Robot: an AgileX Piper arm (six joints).
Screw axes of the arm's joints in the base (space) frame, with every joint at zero. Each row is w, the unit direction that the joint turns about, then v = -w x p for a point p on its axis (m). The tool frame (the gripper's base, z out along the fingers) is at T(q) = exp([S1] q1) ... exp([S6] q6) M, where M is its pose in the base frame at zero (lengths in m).
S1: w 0 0 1 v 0 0 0
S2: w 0 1 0 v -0.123 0 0
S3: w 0 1 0 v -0.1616 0 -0.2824
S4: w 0.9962 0 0.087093 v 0 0.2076 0
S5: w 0 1 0 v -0.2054 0 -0.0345
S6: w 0.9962 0 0.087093 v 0 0.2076 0
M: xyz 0.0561 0 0.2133 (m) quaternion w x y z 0.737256 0 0.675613 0
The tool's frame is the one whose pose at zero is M.
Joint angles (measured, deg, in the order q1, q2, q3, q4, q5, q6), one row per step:
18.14, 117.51, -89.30, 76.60, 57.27, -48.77
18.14, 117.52, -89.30, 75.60, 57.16, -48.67
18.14, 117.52, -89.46, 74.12, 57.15, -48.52
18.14, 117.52, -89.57, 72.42, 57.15, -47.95
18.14, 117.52, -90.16, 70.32, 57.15, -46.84
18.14, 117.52, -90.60, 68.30, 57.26, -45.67
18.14, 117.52, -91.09, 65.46, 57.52, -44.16
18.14, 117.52, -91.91, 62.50, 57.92, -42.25
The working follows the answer.
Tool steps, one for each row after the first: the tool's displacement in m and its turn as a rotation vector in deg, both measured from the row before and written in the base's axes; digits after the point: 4 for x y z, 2 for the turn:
-0.0002, -0.0005, -0.0013, -0.89, -0.22, 0.26
-0.0002, -0.0006, -0.0010, -1.23, -0.44, 0.51
-0.0004, -0.0008, -0.0015, -1.38, -0.08, 0.42
0.0005, -0.0008, 0.0004, -1.51, -0.19, 0.30
0.0001, -0.0009, -0.0002, -1.47, 0.06, 0.30
-0.0002, -0.0014, -0.0008, -2.12, 0.13, 0.51
0.0003, -0.0014, 0.0007, -2.09, 0.16, 0.37

Tool pose at each row, in the base's axes (x y z in m, rotation vector in deg; rounded; the steps above come from the unrounded poses):
0.3969, 0.2083, 0.2414, -30.09, 129.66, 81.48
0.3967, 0.2078, 0.2401, -30.81, 130.23, 80.52
0.3965, 0.2072, 0.2391, -32.07, 130.90, 79.20
0.3961, 0.2064, 0.2376, -33.06, 131.96, 77.87
0.3965, 0.2056, 0.2380, -34.01, 133.02, 76.26
0.3966, 0.2047, 0.2378, -34.80, 134.24, 74.83
0.3964, 0.2033, 0.2370, -36.02, 136.00, 72.78
0.3967, 0.2019, 0.2376, -37.04, 137.74, 70.70

